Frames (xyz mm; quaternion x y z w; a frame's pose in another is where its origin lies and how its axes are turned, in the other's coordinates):
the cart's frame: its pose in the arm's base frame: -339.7 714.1 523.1 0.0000 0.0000 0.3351 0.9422
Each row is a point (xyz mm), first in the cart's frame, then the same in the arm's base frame.
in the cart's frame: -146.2 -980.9 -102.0
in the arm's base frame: 166.3 -138.8 421.1
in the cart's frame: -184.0 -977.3 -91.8
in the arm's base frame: 134.7 -159.9 431.3
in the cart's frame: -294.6 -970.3 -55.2
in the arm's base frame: 44.5 -224.3 467.9
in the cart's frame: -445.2 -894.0 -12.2
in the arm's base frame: -120.4 -260.2 510.9
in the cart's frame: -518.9 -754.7 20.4
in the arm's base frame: -265.5 -198.8 543.5
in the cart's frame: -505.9 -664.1 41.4
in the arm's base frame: -312.6 -120.3 564.5
